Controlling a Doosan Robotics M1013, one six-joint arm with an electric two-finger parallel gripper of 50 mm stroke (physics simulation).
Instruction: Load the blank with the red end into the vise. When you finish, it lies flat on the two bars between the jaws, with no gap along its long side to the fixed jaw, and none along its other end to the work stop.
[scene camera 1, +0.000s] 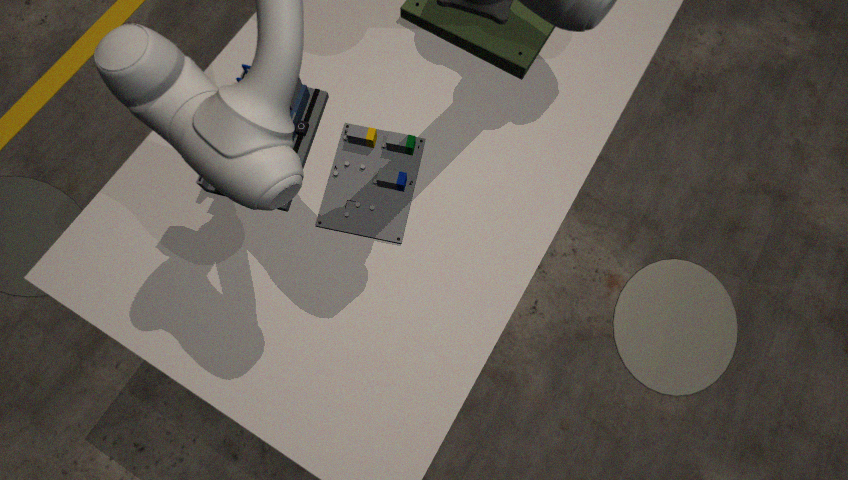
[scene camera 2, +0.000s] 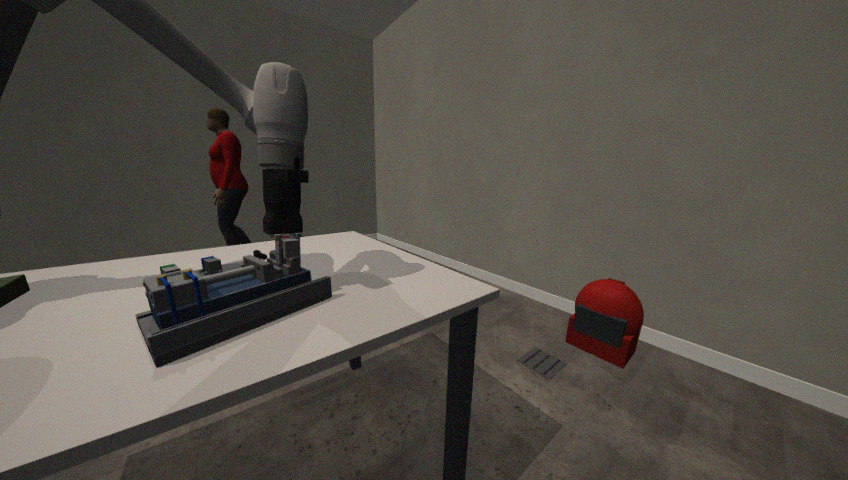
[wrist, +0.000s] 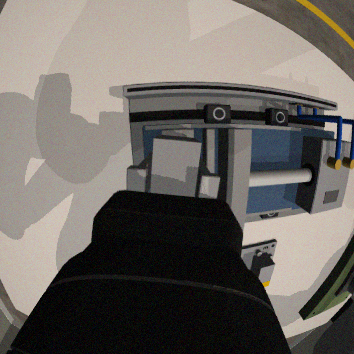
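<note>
My gripper (scene camera 2: 286, 242) (wrist: 174, 165) is shut on the grey blank, one finger on each side. The blank (scene camera 2: 290, 247) (wrist: 175, 162) is at the far end of the vise, opposite the cylinder. A little of its red end shows in scene camera 2; the gripper body hides that end in the wrist view. The vise (scene camera 1: 299, 101) (scene camera 2: 238, 291) (wrist: 272, 150) has a blue body and a moving jaw (scene camera 2: 263, 267) (wrist: 239, 175) on a rod, apart from the blank. Contact with the bars, fixed jaw and work stop is hidden. The arm covers the blank in scene camera 1.
A grey plate (scene camera 1: 380, 230) beside the vise carries pegs and blanks with yellow (scene camera 1: 370, 137), green (scene camera 1: 410, 144) and blue (scene camera 1: 401, 180) ends. Blue hoses (scene camera 2: 193, 291) (wrist: 340, 137) rise at the vise's cylinder end. A green base (scene camera 1: 482, 41) stands farther along the table. A person (scene camera 2: 226, 166) stands beyond the table.
</note>
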